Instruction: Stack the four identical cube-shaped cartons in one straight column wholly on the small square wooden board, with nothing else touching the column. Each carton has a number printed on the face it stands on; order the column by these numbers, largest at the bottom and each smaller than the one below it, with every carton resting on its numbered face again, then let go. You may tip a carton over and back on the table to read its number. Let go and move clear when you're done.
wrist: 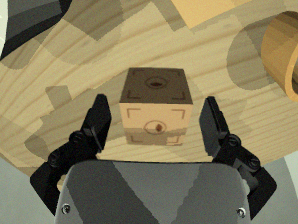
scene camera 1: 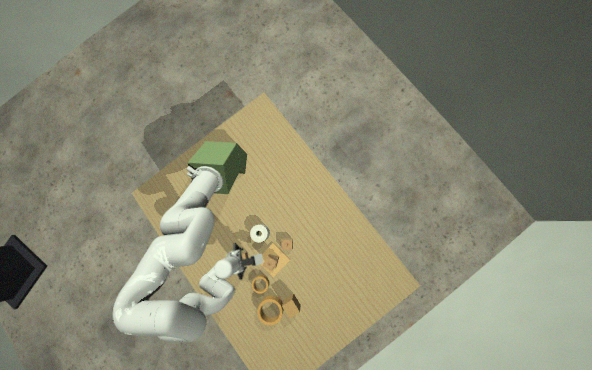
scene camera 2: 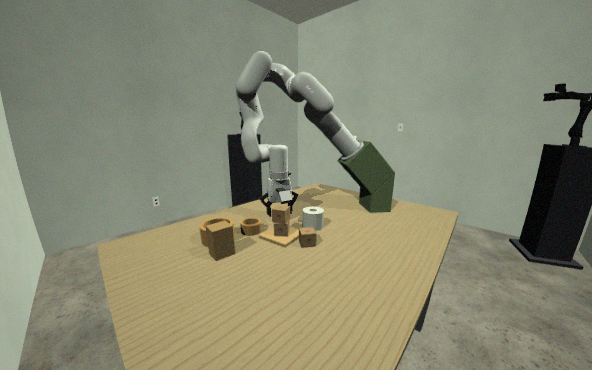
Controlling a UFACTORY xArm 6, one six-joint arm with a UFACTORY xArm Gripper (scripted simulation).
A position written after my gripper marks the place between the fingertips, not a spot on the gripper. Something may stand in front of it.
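Note:
I can see my gripper (scene camera 2: 279, 214), and the wrist view shows me the same gripper (wrist: 155, 106). There is a brown box (scene camera 2: 220, 237) as well, though in the wrist view the brown box is out of frame.

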